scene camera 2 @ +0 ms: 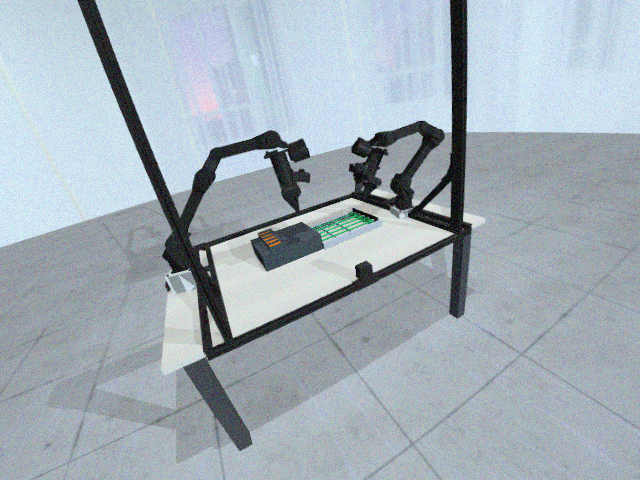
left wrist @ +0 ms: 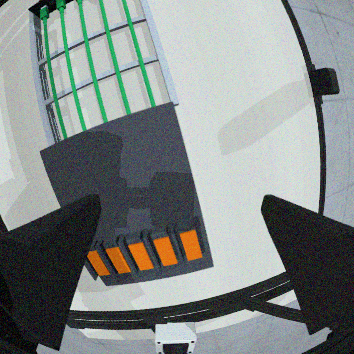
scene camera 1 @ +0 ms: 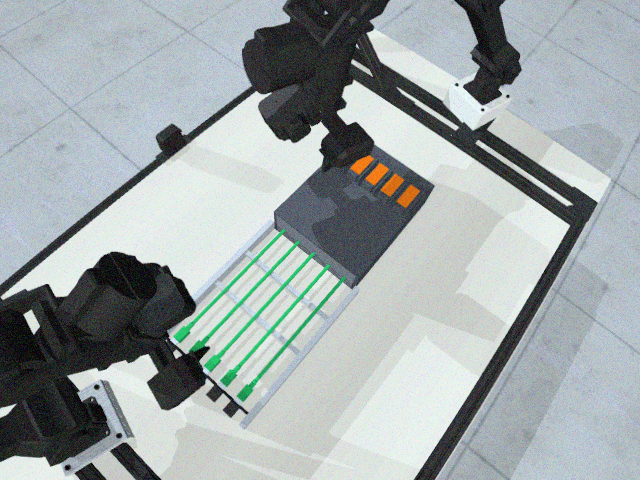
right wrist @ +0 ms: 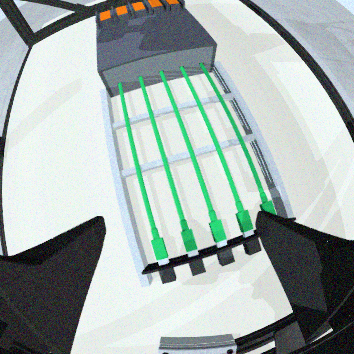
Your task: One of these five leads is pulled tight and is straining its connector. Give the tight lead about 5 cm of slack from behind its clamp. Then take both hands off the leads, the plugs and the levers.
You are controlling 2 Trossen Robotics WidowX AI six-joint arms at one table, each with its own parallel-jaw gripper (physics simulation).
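Places are measured from the left arm's base along level axes (x right, y ahead, z up), in metres.
Pixels of known places: left gripper, fingertip midpoint: (scene camera 2: 297, 208) (left wrist: 184, 203) (scene camera 1: 307, 149); right gripper, fingertip midpoint: (scene camera 2: 358, 197) (scene camera 1: 190, 320) (right wrist: 182, 222); left arm's base, origin of the base link: (scene camera 2: 182, 267) (left wrist: 174, 347) (scene camera 1: 482, 91); right arm's base, origin of the base link: (scene camera 2: 404, 207) (scene camera 1: 82, 426).
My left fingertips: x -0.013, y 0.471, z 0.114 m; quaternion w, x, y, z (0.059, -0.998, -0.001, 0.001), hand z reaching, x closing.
Ahead of a thing's pixels: the offset from my left fingertips to its top centre. "spot": to the spot under its first point. Level surfaces: height alone.
Several green leads @(spot: dz -0.164, dx -0.132, dy +0.169 m) (scene camera 1: 262, 308) (left wrist: 114, 55) run from a dark grey clamp box @(dz -0.103, dx -0.059, dy -0.076 m) (scene camera 1: 341, 232) (scene camera 2: 294, 253) (left wrist: 145, 130) (right wrist: 150, 47) to green plugs (scene camera 1: 245, 391) (right wrist: 158, 248) at black sockets @(spot: dz -0.159, dx -0.175, dy +0.312 m) (right wrist: 226, 257). All look nearly straight; which is tight I cannot tell. Orange levers (scene camera 1: 408, 196) (left wrist: 165, 251) (right wrist: 138, 6) stand in a row on the box's far end from the leads. My left gripper (left wrist: 184, 203) is open and empty above the lever end. My right gripper (right wrist: 182, 222) is open and empty above the plug end; one finger hides part of the rightmost plug in the right wrist view.
Pale side rails (scene camera 1: 305, 356) (right wrist: 116, 170) and two crossbars @(spot: dz -0.164, dx -0.136, dy +0.187 m) (right wrist: 190, 153) frame the leads. A black frame (scene camera 1: 516, 320) edges the white table @(dz -0.191 m) (scene camera 1: 206, 206) (scene camera 2: 279, 294). A small black block @(spot: dz -0.141, dx +0.252, dy +0.149 m) (scene camera 1: 170, 138) (scene camera 2: 363, 270) (left wrist: 326, 81) sits on one long edge.
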